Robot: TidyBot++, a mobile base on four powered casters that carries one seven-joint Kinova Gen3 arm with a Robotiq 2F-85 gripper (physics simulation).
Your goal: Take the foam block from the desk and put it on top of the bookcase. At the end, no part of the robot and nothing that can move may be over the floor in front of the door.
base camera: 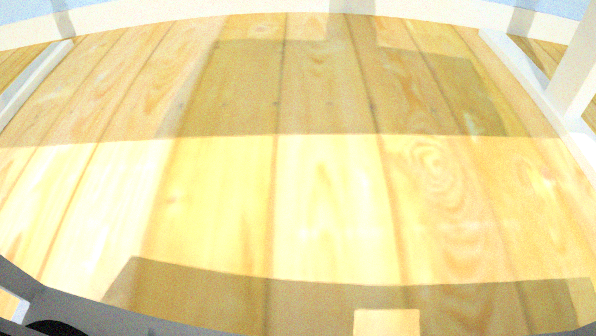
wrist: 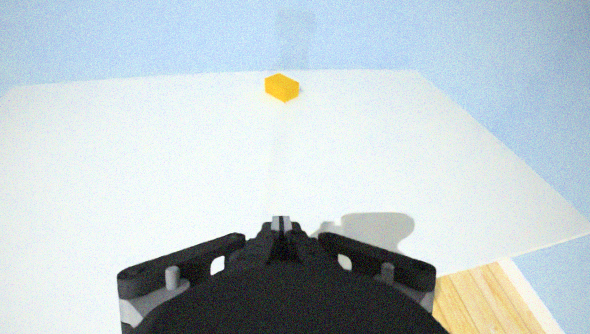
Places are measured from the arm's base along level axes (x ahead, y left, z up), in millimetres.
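Pixels of known places: gripper, fingertip midpoint: [wrist: 280, 227].
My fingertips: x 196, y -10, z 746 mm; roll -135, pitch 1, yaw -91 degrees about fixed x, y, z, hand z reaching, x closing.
Observation:
Behind a point stands the place of what it marks.
The yellow-orange foam block [wrist: 282, 88] {x 709, y -26, z 596 mm} lies on the white desk [wrist: 150, 150] {x 493, y 286, z 554 mm}, near its far edge by the blue wall, in the wrist view. My gripper [wrist: 280, 227] {x 196, y -10, z 746 mm} is shut with nothing between its fingertips. It is over the near part of the desk, apart from the block, which shows straight beyond the fingertips. The gripper's shadow falls on the desk top to the right of the fingers. The bookcase and the door do not show in either view.
In the base camera view, a white desk leg [base camera: 575, 75] {x 591, y -486, z -287 mm} stands at the right, with white floor rails [base camera: 37, 80] {x 624, y 704, z -383 mm} at the left and right. A white baseboard [base camera: 200, 10] {x 929, y 343, z -375 mm} runs along the wall behind. The desk's right edge and wooden floor [wrist: 485, 295] {x 269, y -1208, z -396 mm} show in the wrist view.

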